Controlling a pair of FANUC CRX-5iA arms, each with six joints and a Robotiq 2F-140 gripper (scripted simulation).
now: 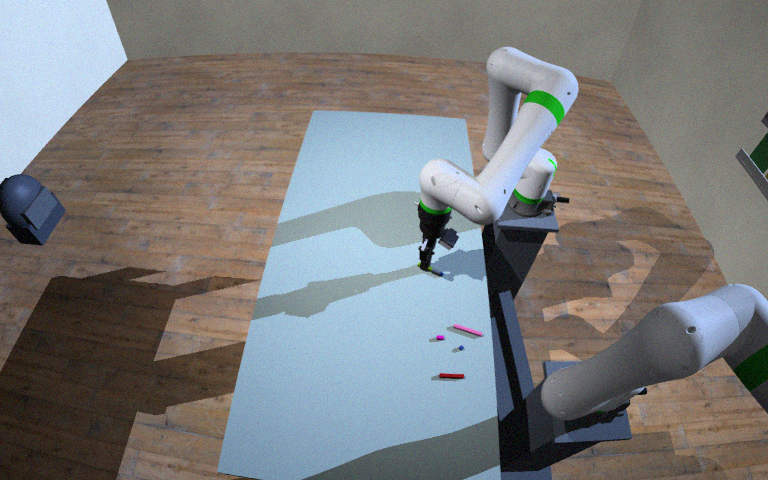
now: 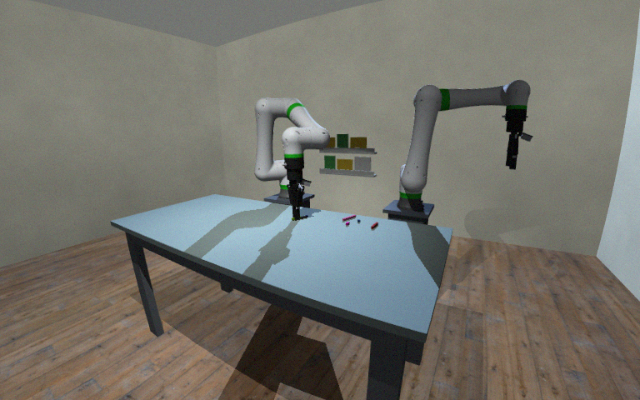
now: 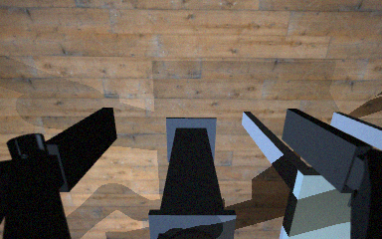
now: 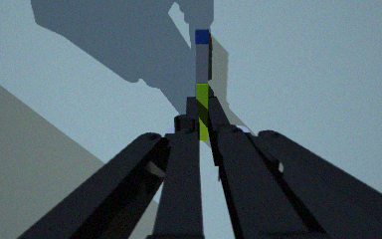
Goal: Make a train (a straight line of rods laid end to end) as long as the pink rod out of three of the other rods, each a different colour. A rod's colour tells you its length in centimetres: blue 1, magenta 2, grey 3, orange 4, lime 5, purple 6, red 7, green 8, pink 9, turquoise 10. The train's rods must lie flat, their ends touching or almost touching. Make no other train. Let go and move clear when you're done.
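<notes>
The lime rod lies 3 cm below my right hand. Round my right hand: grey rod 4 cm behind, 2 cm to the left, 3 cm below; then pink rod 11 cm behind, 24 cm to the left, 3 cm below; then magenta rod 2 cm behind, 26 cm to the left, 3 cm below.
</notes>
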